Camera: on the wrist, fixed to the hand. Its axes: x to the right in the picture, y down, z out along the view.
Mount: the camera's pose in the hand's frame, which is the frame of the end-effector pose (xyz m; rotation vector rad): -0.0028 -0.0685 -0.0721 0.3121 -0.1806 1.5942
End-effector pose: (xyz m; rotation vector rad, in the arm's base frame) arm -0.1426 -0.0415 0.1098 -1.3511 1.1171 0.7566
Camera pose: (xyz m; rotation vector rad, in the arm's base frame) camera -0.0930 -0.1199 0.1458 0.1365 1.9691 1.6383
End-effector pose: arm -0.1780 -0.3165 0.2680 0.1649 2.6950 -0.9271
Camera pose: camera -0.2056 -0.3260 0.3631 1.7702 1.3761 -0.6419
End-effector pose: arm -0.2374 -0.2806 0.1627 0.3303 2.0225 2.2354
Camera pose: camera -0.2559 -0.3437 0.0880 -1.5221 -1.1791 -1.0912
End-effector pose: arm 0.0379 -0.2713 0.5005 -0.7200 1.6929 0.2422
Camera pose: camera 0.0193 -0.3620 0.5369 0.9913 1.7071 1.0474
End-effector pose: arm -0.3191 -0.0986 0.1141 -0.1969 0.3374 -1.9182
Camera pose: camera -0.3999 -0.0629 0.0683 0.1142 -0.0019 -0.3472
